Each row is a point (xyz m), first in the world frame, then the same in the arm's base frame.
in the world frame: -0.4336 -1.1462 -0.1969
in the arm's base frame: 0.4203 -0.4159 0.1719
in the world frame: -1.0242 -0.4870 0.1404
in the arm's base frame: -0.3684 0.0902 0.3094
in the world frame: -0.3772 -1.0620 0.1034
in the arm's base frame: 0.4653 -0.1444 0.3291
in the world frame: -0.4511 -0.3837 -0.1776
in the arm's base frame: 0.0408 0.1235 -0.2118
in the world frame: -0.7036 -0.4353 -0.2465
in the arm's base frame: -0.1620 -0.0319 -0.1351
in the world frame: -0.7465 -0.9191 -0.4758
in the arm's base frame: 0.0054 -0.5318 -0.0324
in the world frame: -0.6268 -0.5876 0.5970
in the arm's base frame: 0.0806 0.4354 0.5456
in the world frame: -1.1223 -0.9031 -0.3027
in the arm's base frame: -0.3075 -0.5183 0.2384
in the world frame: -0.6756 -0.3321 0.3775
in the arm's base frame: -0.1113 0.4559 0.2653
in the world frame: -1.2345 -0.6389 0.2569
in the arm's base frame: -0.4638 -0.0016 0.5611
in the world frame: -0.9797 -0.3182 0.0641
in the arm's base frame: -0.4202 0.1713 0.1450
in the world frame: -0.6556 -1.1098 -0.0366
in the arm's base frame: 0.2295 -0.3512 0.3609
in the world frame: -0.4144 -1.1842 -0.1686
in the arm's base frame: 0.4587 -0.4182 0.2056
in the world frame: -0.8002 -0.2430 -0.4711
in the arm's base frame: -0.3657 -0.0729 -0.3666
